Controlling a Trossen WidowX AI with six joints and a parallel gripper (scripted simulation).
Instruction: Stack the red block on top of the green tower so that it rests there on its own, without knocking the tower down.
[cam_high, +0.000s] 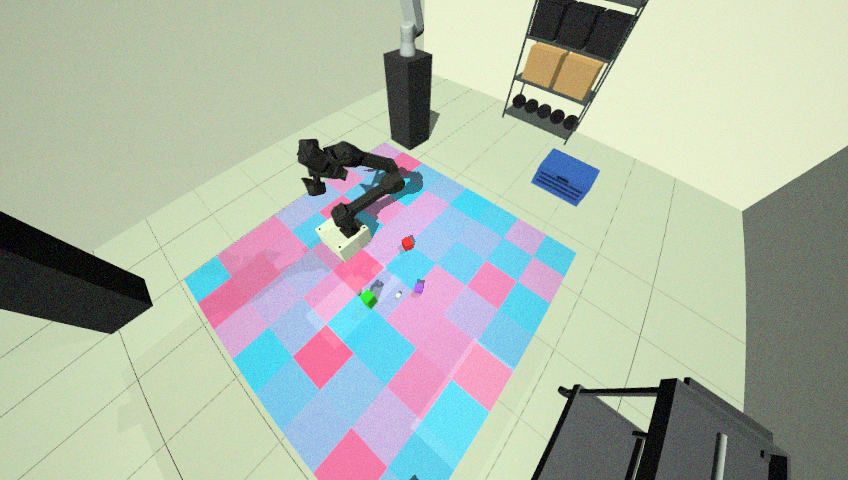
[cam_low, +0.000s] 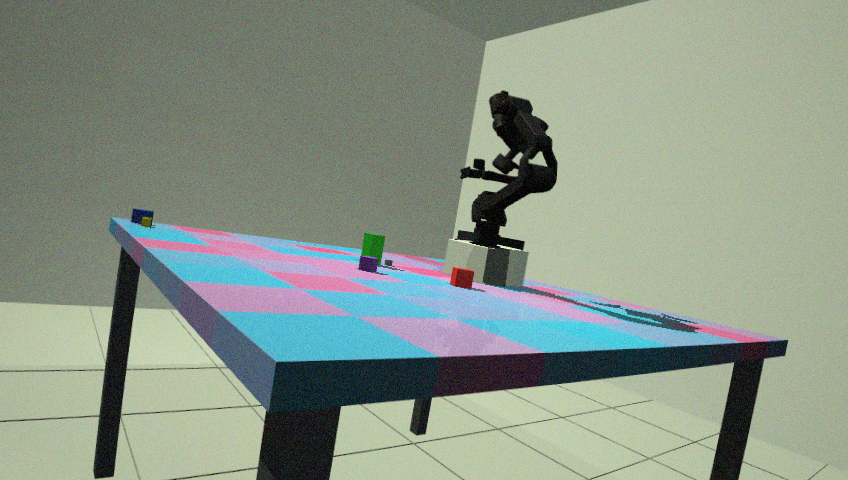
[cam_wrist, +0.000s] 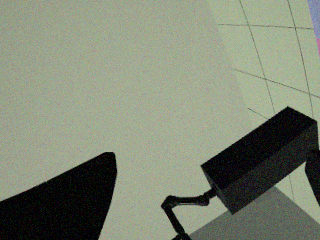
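Now: gripper tip 360 mm above the red block, 350 mm short of it and 190 mm to the right of it. Also, from my gripper tip: purple block 530 mm ahead, 360 mm below, 70 mm to the left; then white piece 490 mm ahead, 370 mm below.
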